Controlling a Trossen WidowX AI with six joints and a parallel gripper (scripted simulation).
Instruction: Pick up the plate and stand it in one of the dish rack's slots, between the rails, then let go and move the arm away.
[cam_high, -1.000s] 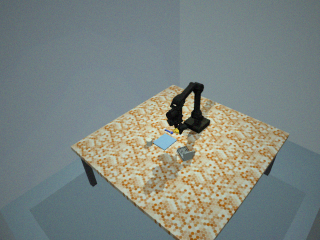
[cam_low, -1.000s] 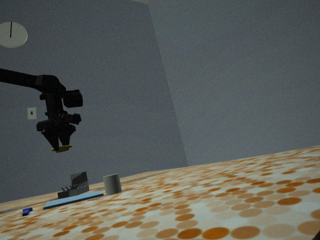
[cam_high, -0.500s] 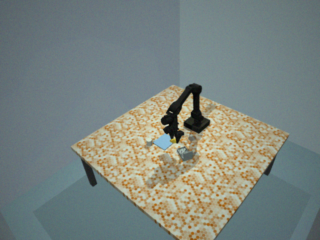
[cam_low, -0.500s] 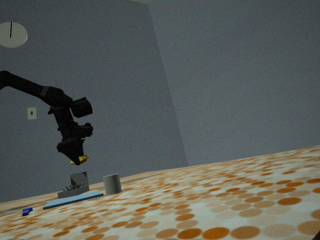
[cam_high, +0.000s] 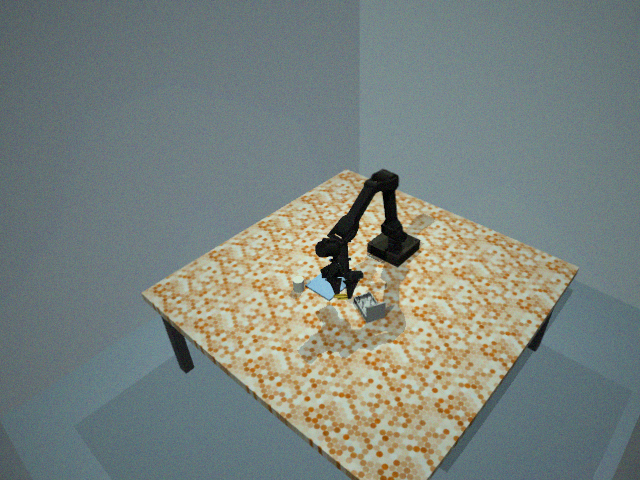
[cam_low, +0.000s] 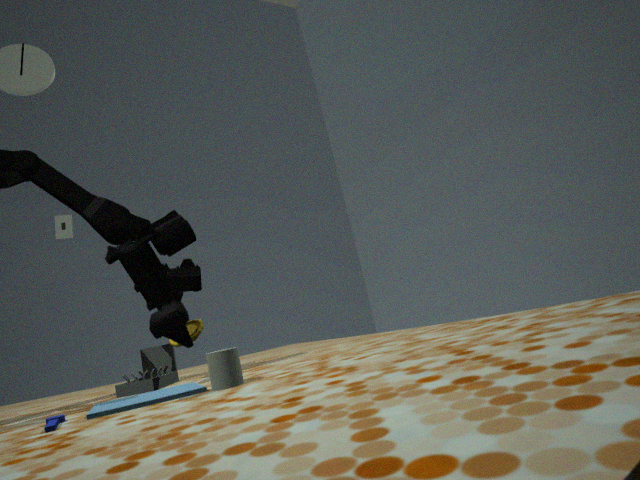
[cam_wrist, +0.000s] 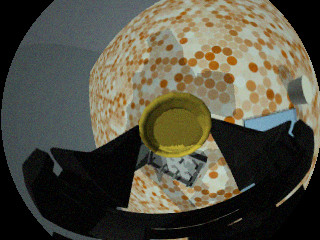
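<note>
Now: the dish rack 80 mm behind my gripper tip, 70 mm to the left of it and 60 mm below it. From my gripper tip the other things lie so: light blue mat (110 mm behind, 140 mm to the right, 80 mm below); plate (10 mm above); blue spoon (230 mm behind, 180 mm to the right, 80 mm below).
</note>
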